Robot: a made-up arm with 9 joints.
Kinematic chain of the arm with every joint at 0, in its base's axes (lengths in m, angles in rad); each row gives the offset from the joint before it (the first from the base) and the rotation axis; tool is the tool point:
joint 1: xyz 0 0 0.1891 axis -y
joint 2: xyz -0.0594 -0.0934 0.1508 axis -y
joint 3: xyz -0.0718 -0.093 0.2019 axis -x
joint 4: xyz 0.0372 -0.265 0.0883 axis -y
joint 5: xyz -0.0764 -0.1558 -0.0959 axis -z
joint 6: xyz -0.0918 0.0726 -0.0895 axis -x
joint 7: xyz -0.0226 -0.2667 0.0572 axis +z
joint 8: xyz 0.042 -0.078 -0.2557 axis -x
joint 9: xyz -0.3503 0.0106 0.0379 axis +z
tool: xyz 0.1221 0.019 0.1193
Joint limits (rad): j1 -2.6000..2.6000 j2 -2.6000..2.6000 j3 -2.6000..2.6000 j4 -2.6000..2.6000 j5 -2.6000..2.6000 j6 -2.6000..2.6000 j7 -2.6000..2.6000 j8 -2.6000..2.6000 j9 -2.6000..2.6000
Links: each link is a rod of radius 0.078 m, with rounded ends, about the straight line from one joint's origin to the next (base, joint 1, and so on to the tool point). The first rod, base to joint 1, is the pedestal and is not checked.
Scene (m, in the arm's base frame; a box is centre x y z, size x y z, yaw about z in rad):
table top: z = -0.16
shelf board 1: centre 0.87 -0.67 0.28 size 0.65 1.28 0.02 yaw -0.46
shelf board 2: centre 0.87 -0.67 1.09 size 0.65 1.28 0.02 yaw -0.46
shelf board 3: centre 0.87 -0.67 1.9 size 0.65 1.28 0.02 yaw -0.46
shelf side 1: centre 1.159 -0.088 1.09 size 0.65 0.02 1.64 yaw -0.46
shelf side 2: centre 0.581 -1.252 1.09 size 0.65 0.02 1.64 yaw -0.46
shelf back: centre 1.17 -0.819 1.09 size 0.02 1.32 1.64 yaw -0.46
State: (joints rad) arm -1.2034 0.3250 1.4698 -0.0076 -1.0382 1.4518 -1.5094 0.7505 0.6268
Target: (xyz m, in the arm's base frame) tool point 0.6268 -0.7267 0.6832
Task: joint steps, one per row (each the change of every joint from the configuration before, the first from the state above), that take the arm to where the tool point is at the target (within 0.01 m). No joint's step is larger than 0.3 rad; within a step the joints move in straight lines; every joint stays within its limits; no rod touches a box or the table.
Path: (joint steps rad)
1: -0.0381 -0.0306 -0.2587 0.0213 0.0563 -0.1184 0.2890 0.2381 0.1612
2: -0.0381 -0.0305 -0.2586 0.0213 0.0562 -0.1185 0.2889 0.2382 0.1612

